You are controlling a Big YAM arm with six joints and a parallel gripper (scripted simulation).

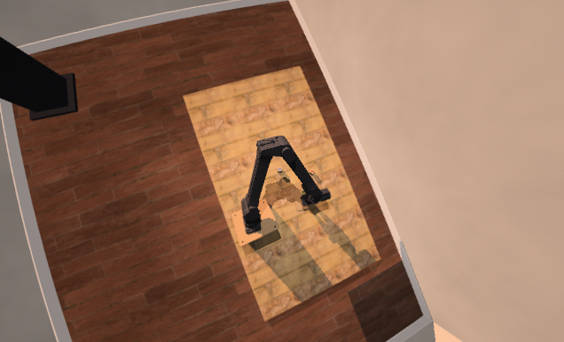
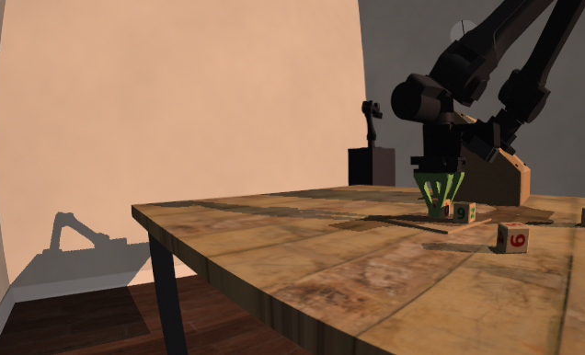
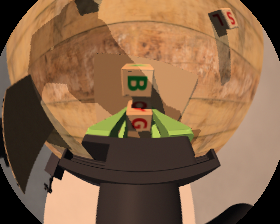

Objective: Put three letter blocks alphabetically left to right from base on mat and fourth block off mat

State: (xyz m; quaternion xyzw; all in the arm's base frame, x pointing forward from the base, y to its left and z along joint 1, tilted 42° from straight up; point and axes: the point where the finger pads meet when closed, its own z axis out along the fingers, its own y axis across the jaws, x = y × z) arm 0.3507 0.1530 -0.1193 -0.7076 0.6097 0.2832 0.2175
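The thin brown mat is 2 cm below my hand. The rest, counted from my hand: block: 1 cm behind, 5 cm to the left.
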